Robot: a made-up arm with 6 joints.
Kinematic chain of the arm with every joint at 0, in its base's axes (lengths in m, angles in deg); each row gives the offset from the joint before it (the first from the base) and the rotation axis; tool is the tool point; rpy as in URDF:
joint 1: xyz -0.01 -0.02 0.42 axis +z
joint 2: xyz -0.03 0.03 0 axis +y
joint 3: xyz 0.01 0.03 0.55 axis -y
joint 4: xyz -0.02 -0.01 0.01 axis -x
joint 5: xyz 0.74 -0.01 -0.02 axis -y
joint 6: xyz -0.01 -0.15 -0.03 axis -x
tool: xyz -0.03 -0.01 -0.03 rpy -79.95 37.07 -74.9
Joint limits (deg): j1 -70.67..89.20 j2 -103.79..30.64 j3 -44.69..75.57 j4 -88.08..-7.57 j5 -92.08..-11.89 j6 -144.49..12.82
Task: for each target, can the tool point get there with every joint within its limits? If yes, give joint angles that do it. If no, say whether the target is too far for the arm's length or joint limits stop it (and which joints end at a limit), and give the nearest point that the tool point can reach.
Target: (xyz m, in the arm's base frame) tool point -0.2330 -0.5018 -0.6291
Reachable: no: joint limits stop it (at a limit: joint 1, joint 2, joint 3, joint 5, joint 6) | nearest point 0.0545 -0.3960 0.1848 | short by 0.870 m
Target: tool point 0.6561 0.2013 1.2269
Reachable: yes | joints 22.54 9.59 38.66 -46.67 -85.16 -93.77
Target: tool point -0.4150 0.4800 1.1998
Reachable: yes | joints -55.58 -79.64 22.40 -38.97 -65.90 -98.69
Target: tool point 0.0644 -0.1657 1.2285
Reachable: yes | joints -54.52 -40.58 3.90 -48.34 -49.94 -69.12
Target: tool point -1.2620 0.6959 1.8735
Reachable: no: too far | nearest point -0.7958 0.4293 1.3207 | short by 0.771 m
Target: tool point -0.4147 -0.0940 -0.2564
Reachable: no: joint limits stop it (at a limit: joint 1, joint 2, joint 3, joint 4, joint 5, joint 6) | nearest point -0.1179 0.2468 0.1981 | short by 0.641 m
